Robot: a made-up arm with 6 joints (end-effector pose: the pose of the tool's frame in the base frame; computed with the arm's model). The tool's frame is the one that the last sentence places. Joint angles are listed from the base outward.
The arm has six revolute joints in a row. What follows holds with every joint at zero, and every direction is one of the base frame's.
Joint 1 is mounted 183.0 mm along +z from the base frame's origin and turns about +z.
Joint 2 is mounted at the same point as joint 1 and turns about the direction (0.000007, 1, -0.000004).
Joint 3 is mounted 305.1 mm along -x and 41.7 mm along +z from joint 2 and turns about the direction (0.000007, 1, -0.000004).
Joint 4 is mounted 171.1 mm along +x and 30.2 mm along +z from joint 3 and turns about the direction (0.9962, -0.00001, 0.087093).
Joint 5 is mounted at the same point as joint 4 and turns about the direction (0.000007, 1, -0.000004).
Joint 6 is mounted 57.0 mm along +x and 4.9 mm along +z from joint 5 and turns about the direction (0.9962, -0.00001, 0.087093).
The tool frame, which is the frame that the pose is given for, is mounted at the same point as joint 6; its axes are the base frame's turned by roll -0.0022, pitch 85.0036 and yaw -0.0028 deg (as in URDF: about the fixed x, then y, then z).
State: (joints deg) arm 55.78 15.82 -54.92 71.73 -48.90 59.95
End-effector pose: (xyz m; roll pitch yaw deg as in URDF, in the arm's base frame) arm -0.0510 -0.1477 0.4735 1.44 -51.15 167.21
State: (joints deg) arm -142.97 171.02 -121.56 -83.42 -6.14 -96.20
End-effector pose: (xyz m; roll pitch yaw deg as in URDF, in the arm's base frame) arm -0.3821 -0.2957 0.0397 -173.47 -46.20 -143.57
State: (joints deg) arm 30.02 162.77 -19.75 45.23 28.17 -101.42
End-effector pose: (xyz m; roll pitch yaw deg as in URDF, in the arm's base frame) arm 0.1073 0.0842 0.0870 111.57 -21.31 -89.05
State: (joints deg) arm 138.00 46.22 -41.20 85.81 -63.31 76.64
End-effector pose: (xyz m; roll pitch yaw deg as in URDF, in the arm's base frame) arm 0.0208 0.0498 0.4510 76.08 -74.30 178.17
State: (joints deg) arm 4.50 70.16 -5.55 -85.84 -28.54 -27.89
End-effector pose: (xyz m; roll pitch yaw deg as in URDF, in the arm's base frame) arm 0.0611 0.0321 0.3001 -138.55 9.02 -50.43
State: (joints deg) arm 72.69 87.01 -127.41 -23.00 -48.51 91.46
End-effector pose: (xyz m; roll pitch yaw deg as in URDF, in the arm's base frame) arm 0.0242 0.1339 0.6784 -5.86 16.08 147.38
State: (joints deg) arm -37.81 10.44 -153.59 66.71 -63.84 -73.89
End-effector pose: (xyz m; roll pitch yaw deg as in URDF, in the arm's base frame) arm -0.4079 0.2569 0.3539 100.23 -67.23 -81.53
